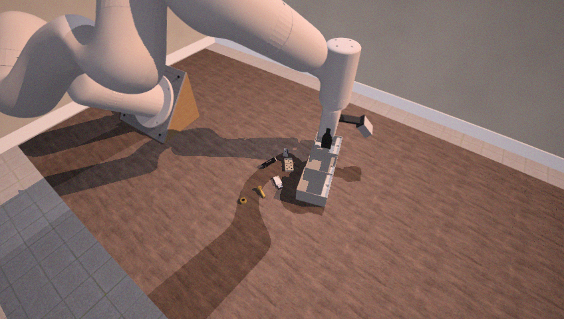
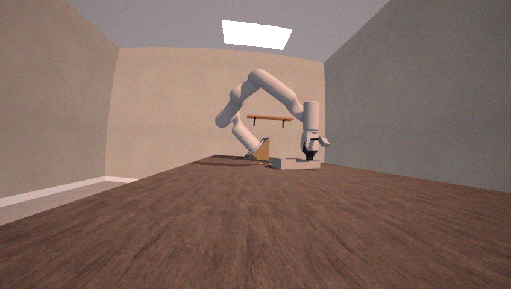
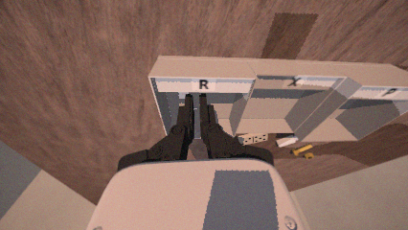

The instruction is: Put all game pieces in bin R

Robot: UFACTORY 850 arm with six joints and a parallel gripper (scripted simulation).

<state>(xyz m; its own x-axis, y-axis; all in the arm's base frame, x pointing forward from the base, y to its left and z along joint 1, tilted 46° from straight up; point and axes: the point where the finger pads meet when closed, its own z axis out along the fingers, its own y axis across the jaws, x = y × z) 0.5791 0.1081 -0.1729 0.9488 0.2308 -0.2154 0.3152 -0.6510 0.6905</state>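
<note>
My gripper is now 60 mm past the domino, 120 mm to the left of it and 30 mm above it. The rest, counted from my hand: white usb stick (50 mm behind, 200 mm to the right, 40 mm below); then black marker-like stick (120 mm behind, 150 mm to the right, 30 mm below); then bin (30 mm ahead, 90 mm to the right, 20 mm below).
</note>
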